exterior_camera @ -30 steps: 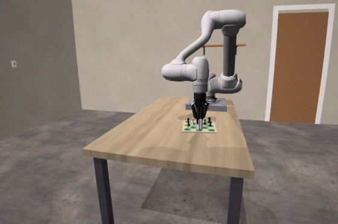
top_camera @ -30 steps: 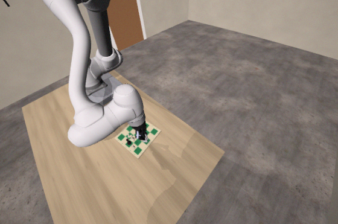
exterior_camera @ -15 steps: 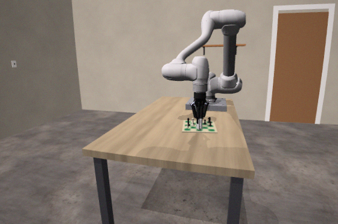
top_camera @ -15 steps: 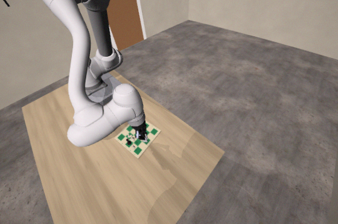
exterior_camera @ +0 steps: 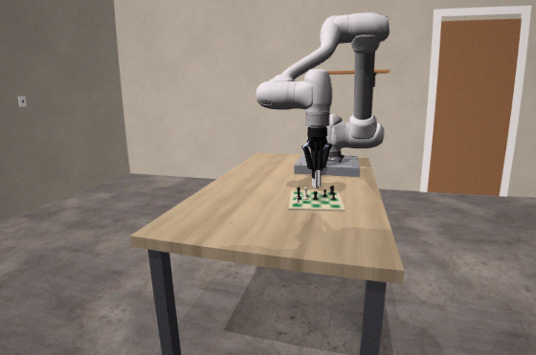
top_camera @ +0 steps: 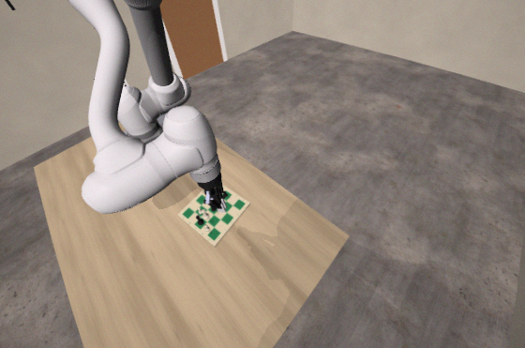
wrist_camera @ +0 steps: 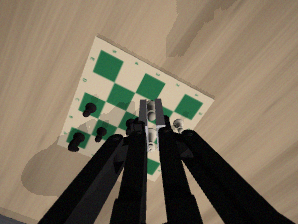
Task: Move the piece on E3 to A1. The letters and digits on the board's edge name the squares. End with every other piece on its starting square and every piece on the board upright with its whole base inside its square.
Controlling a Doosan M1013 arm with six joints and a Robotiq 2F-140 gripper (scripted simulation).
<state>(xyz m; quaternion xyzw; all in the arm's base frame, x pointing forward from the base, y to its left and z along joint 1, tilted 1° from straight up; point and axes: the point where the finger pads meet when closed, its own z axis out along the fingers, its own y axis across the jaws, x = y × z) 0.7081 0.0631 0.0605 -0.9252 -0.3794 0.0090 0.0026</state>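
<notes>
Right now the tall white piece is 90 mm below my hand, 70 mm behind it and 60 mm to the right of it. Also, from my hand: green-and-cream chessboard (120 mm below, 70 mm behind, 20 mm to the right).
</notes>
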